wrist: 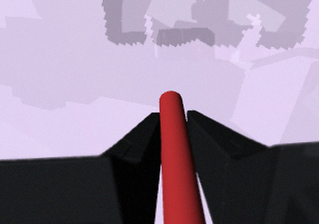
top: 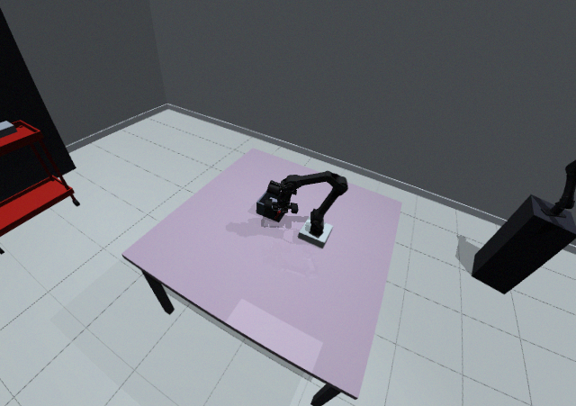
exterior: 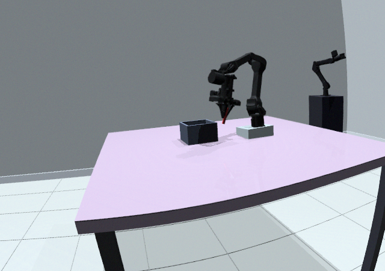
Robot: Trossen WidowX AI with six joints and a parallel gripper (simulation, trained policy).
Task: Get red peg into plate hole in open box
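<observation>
Right now my gripper tip is 120 mm short of the pale plate, 120 mm to the left of it and 80 mm above it. Round my gripper tip: red peg 10 mm behind, 10 mm above; then dark box 120 mm ahead, 120 mm to the right, 100 mm below.
</observation>
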